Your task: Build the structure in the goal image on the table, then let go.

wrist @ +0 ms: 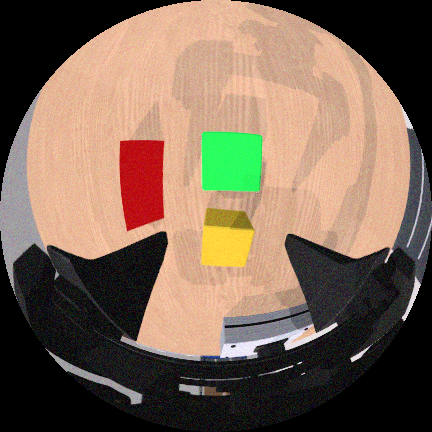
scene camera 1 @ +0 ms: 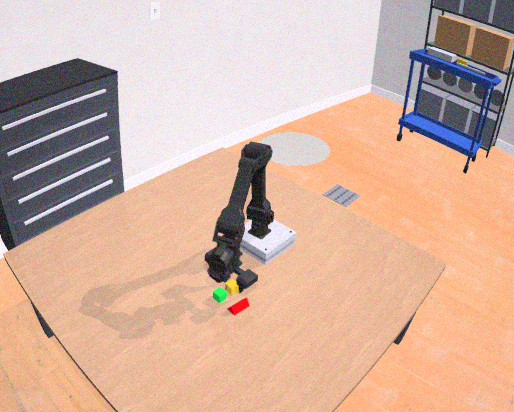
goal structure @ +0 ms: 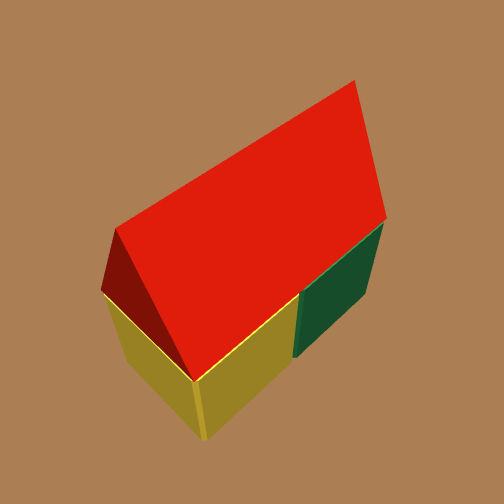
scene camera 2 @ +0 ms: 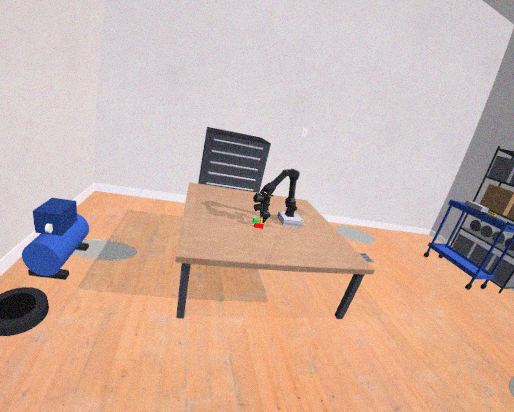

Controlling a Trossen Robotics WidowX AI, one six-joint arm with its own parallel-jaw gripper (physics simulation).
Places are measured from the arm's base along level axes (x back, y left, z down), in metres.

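Pixels of known places: gripper, fingertip midpoint: (wrist: 228,239) (scene camera 1: 230,285) (scene camera 2: 262,220); arm's base, link origin: (wrist: 269,345) (scene camera 1: 259,231) (scene camera 2: 289,215).
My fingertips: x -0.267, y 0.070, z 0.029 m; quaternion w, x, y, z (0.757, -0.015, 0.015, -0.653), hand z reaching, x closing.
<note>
For each thing: its top centre in the pictures, then the offset to it from my fingertips. Level surfaces: height alone.
- green cube, top centre: (wrist: 232,160) (scene camera 1: 219,291) (scene camera 2: 255,218) dy -0.006, dx -0.052, dz -0.006 m
- table, surface height: dz +0.027 m
- small yellow block, top centre: (wrist: 226,249) (scene camera 1: 232,283) (scene camera 2: 262,219) dy +0.003, dx +0.004, dz -0.006 m
- red wedge-shaped block, top centre: (wrist: 128,188) (scene camera 1: 237,300) (scene camera 2: 259,223) dy +0.062, dx -0.047, dz -0.003 m
A green cube (scene camera 1: 219,295) (scene camera 2: 256,220) (wrist: 231,161) sits on the table (scene camera 1: 300,350) (scene camera 2: 225,250) (wrist: 75,100). A small yellow block (scene camera 1: 231,286) (scene camera 2: 261,220) (wrist: 226,246) stands beside it, nearer the arm's base, with a narrow gap between them in the wrist view. A red wedge-shaped block (scene camera 1: 239,306) (scene camera 2: 258,226) (wrist: 142,182) lies apart from both, to the left of the green cube in the wrist view. My gripper (scene camera 1: 233,282) (wrist: 228,239) is open and empty, low over the table. In the wrist view the yellow block shows between the fingers; its height relative to the fingertips is unclear.
The arm's white base (scene camera 1: 270,245) (scene camera 2: 291,219) (wrist: 270,327) stands on the table behind the blocks. A dark drawer cabinet (scene camera 1: 60,150) (scene camera 2: 235,160) stands beyond the table. A blue cart (scene camera 1: 440,134) stands on the floor farther away.
</note>
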